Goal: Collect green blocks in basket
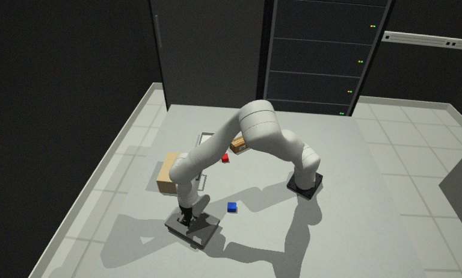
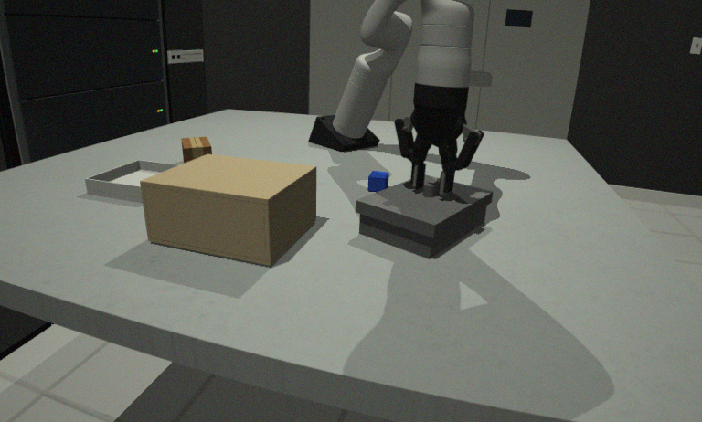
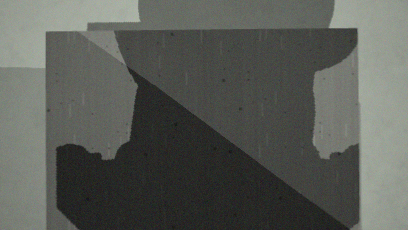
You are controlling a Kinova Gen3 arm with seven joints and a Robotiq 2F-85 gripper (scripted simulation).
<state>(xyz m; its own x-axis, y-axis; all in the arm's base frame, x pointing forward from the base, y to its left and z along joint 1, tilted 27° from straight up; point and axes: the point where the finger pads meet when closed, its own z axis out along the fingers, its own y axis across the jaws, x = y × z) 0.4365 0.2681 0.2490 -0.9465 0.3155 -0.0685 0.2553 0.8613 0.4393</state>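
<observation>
My hand is 3 cm above the lid. From my hand the other things lie so: light wooden cabinet: 15 cm ahead, 24 cm to the right, 3 cm below; cabinet drawer: 14 cm ahead, 24 cm to the right, 4 cm below; red block: 3 cm behind, 43 cm to the right, 6 cm below.
</observation>
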